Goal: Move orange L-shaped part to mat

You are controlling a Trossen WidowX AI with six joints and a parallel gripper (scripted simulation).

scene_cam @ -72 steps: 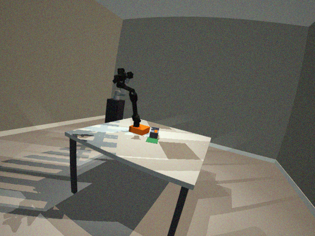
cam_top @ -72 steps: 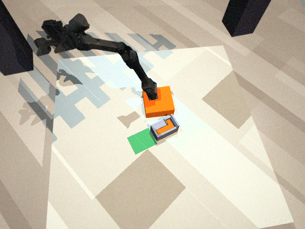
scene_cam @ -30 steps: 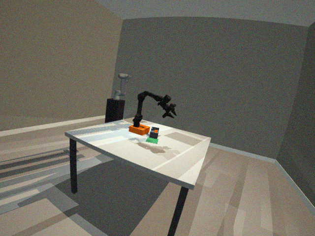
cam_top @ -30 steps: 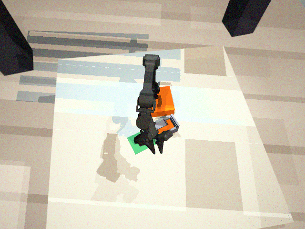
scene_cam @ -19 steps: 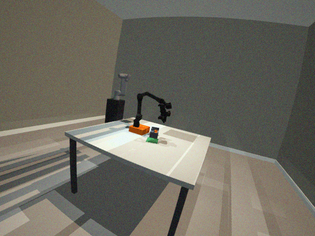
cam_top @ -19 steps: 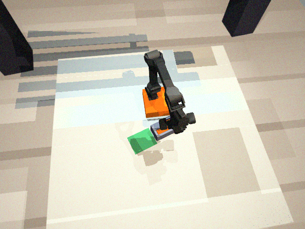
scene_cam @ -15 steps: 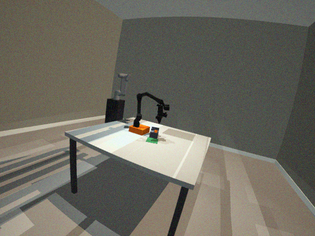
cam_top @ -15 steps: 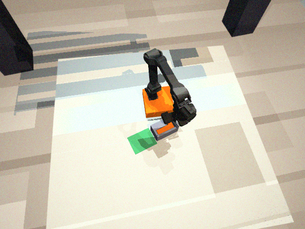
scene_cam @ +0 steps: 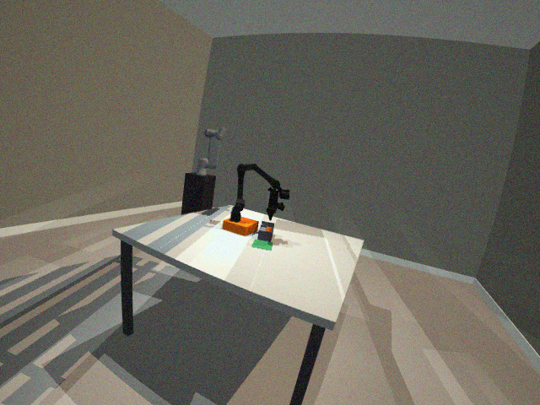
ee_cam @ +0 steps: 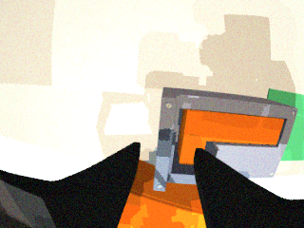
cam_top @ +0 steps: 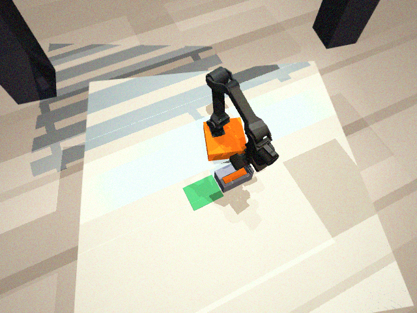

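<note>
Now: gripper tip 6 cm to the left of the orange L-shaped part and 6 cm above it. The rest, counted from my gripper tip: green mat 22 cm to the right, 12 cm below, 3 cm ahead.
</note>
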